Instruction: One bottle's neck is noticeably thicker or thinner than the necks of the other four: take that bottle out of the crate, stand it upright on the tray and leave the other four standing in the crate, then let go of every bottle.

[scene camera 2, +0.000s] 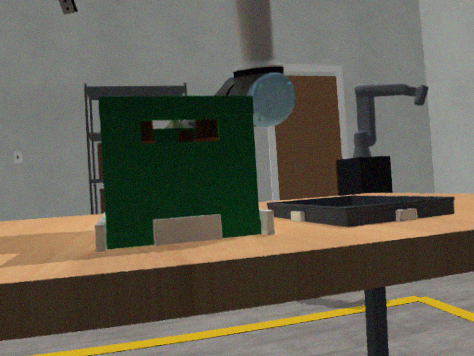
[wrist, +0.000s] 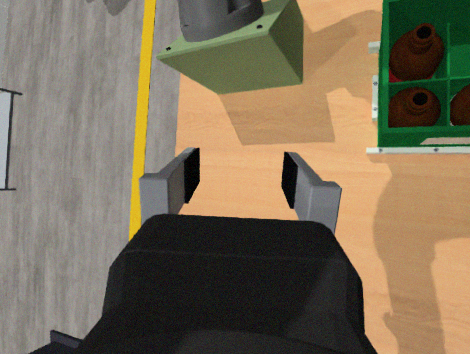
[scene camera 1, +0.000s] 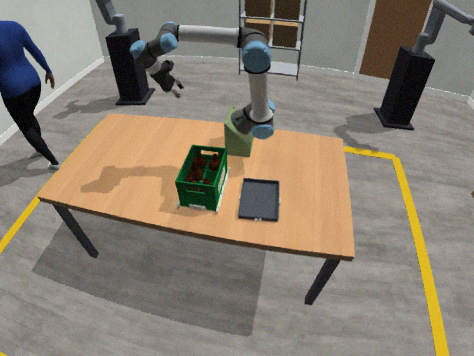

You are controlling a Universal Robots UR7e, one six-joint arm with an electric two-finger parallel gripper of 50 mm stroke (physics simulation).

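Where they show: gripper, fingertip midpoint: (scene camera 2: 71,12) (wrist: 240,167) (scene camera 1: 180,92); arm's base, link origin: (wrist: 223,25) (scene camera 1: 240,123).
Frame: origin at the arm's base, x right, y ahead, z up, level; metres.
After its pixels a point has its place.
A green crate (scene camera 1: 197,196) {x 0.164, y 0.517, z -0.066 m} (scene camera 2: 180,170) {x 0.173, y 0.517, z -0.073 m} (wrist: 415,136) {x 0.239, y 0.280, z -0.022 m} stands on the table with brown bottles in its compartments. In the wrist view one bottle (wrist: 416,52) {x 0.120, y 0.292, z -0.023 m} stands in a corner compartment, a second bottle (wrist: 414,110) {x 0.206, y 0.279, z -0.005 m} stands in the compartment beside it, and part of a third bottle (wrist: 461,107) {x 0.202, y 0.343, z -0.043 m} shows at the right edge. Which neck differs cannot be told from these views. A black tray (scene camera 1: 259,200) {x -0.128, y 0.445, z -0.153 m} (scene camera 2: 350,216) {x -0.035, y 0.561, z -0.145 m} lies beside the crate and holds no bottle. My gripper (scene camera 1: 178,90) {x 0.288, y 0.144, z 0.272 m} (wrist: 240,167) {x 0.288, y 0.144, z 0.272 m} is open and empty, high above the table and away from the crate.
The wooden table (scene camera 1: 310,195) {x -0.395, y 0.390, z -0.158 m} (scene camera 2: 200,265) {x 0.196, y 0.655, z -0.160 m} carries the green robot base block (scene camera 1: 239,140) {x -0.004, y 0.111, z -0.040 m} (wrist: 250,65) {x 0.075, y 0.037, z -0.028 m} behind the crate. Pale brackets (scene camera 2: 187,230) {x 0.172, y 0.529, z -0.144 m} hug the crate's foot. A person (scene camera 1: 20,65) stands left of the table. Two black pedestals with arms and a shelf rack stand farther back.
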